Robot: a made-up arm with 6 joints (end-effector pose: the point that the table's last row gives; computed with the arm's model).
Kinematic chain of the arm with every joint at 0, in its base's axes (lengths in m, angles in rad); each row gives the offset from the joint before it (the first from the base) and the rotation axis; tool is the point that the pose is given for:
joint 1: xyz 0 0 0.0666 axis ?
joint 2: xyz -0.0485 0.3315 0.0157 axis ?
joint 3: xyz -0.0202 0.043 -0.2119 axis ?
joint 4: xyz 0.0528 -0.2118 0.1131 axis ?
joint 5: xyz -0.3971 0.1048 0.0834 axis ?
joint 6: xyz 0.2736 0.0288 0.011 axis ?
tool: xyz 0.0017 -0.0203 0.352
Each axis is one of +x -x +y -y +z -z.
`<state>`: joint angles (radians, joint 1 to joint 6).
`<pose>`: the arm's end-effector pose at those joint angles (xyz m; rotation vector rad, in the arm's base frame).
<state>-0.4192 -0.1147 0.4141 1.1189 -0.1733 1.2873</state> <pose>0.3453 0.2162 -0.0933 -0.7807 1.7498 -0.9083</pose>
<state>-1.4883 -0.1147 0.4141 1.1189 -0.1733 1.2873</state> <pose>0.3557 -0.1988 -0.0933 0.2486 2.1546 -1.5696</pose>
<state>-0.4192 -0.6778 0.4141 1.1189 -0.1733 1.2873</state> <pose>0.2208 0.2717 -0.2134 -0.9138 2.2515 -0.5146</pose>
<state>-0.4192 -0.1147 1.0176 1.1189 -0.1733 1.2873</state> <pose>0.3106 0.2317 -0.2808 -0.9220 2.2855 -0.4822</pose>
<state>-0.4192 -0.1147 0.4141 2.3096 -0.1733 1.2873</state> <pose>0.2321 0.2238 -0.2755 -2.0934 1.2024 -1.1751</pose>
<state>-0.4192 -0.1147 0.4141 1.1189 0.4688 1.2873</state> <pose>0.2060 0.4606 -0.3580 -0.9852 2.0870 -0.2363</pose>
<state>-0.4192 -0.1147 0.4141 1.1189 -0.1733 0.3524</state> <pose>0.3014 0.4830 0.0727 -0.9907 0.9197 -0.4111</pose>
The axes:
joint 1: +z
joint 2: -y
joint 3: +y
joint 4: -x
joint 5: +z
joint 6: +y

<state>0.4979 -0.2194 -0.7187 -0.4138 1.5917 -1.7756</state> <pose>-0.5216 -0.0749 -0.1576 2.1054 -1.6346 1.5373</pose>
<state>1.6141 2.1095 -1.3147 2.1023 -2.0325 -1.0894</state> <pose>-0.3352 0.3994 0.3918 0.1401 -0.9960 2.7935</pose>
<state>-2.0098 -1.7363 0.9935 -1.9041 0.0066 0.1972</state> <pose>-0.1681 0.3248 0.0652 -1.4216 -0.2330 1.0828</pose>
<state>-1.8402 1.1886 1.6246 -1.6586 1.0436 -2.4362</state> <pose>0.3212 -0.0451 0.3728 0.7272 1.8490 0.8893</pose>
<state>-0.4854 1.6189 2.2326 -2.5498 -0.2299 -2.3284</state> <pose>0.1315 0.1043 0.5016 0.0742 -0.4841 -3.0292</pose>
